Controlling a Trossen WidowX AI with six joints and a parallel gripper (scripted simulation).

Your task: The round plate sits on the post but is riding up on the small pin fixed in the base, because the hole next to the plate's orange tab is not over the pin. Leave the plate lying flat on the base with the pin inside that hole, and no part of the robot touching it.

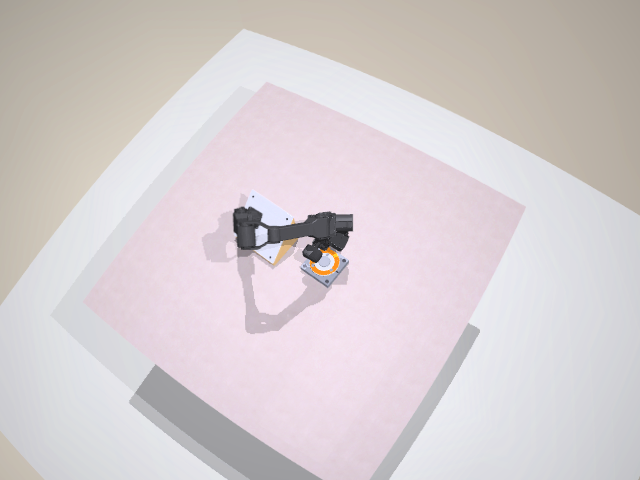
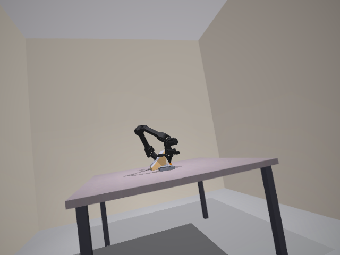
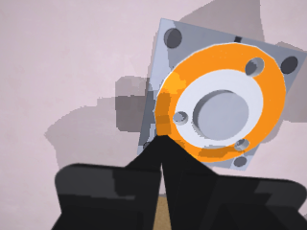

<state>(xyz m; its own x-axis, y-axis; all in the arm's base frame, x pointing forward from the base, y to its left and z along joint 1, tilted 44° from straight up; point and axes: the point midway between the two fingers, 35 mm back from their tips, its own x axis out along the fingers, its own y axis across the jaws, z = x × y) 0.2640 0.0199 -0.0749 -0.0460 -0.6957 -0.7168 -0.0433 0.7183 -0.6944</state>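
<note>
Right now the round plate is 20 mm to the right of my gripper tip and 20 mm ahead of it. Also, from my gripper tip: grey square base 40 mm to the right, 30 mm ahead, 20 mm below.
</note>
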